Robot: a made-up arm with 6 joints. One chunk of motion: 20 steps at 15 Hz.
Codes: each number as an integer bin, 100 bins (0 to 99) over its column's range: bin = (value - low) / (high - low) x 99, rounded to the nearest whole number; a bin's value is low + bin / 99 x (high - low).
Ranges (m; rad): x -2..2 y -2..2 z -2..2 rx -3.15..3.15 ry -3.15..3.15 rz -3.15..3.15
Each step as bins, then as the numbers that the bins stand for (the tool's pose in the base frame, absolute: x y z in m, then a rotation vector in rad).
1 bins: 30 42 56 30 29 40
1 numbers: -0.7879 -0.3030 0.2626 -1.2409 -1.3045 -0.6045
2 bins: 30 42 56 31 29 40
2 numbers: -0.7879 -0.3030 0.2626 -1.1773 -1.3045 -0.6045
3 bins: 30 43 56 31 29 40
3 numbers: -0.7879 -0.2626 0.2626 -1.1773 -1.3045 -0.6045
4 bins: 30 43 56 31 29 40
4 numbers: -0.7879 -0.2626 0.2626 -1.1773 -1.3045 -0.6045
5 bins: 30 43 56 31 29 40
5 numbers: -0.7879 -0.2626 0.2626 -1.1773 -1.3045 -0.6045
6 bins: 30 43 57 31 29 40
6 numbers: -0.7879 -0.2626 0.3030 -1.1773 -1.3045 -0.6045
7 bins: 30 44 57 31 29 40
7 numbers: -0.7879 -0.2222 0.3030 -1.1773 -1.3045 -0.6045
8 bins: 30 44 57 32 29 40
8 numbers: -0.7879 -0.2222 0.3030 -1.1136 -1.3045 -0.6045
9 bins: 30 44 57 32 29 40
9 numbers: -0.7879 -0.2222 0.3030 -1.1136 -1.3045 -0.6045
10 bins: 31 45 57 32 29 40
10 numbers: -0.7475 -0.1818 0.3030 -1.1136 -1.3045 -0.6045
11 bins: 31 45 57 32 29 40
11 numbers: -0.7475 -0.1818 0.3030 -1.1136 -1.3045 -0.6045
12 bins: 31 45 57 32 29 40
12 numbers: -0.7475 -0.1818 0.3030 -1.1136 -1.3045 -0.6045
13 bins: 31 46 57 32 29 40
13 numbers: -0.7475 -0.1414 0.3030 -1.1136 -1.3045 -0.6045
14 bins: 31 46 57 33 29 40
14 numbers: -0.7475 -0.1414 0.3030 -1.0500 -1.3045 -0.6045
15 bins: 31 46 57 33 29 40
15 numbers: -0.7475 -0.1414 0.3030 -1.0500 -1.3045 -0.6045
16 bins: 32 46 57 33 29 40
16 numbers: -0.7071 -0.1414 0.3030 -1.0500 -1.3045 -0.6045
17 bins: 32 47 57 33 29 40
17 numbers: -0.7071 -0.1010 0.3030 -1.0500 -1.3045 -0.6045
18 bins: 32 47 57 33 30 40
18 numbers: -0.7071 -0.1010 0.3030 -1.0500 -1.2409 -0.6045
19 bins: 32 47 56 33 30 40
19 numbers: -0.7071 -0.1010 0.2626 -1.0500 -1.2409 -0.6045
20 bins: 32 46 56 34 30 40
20 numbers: -0.7071 -0.1414 0.2626 -0.9864 -1.2409 -0.6045
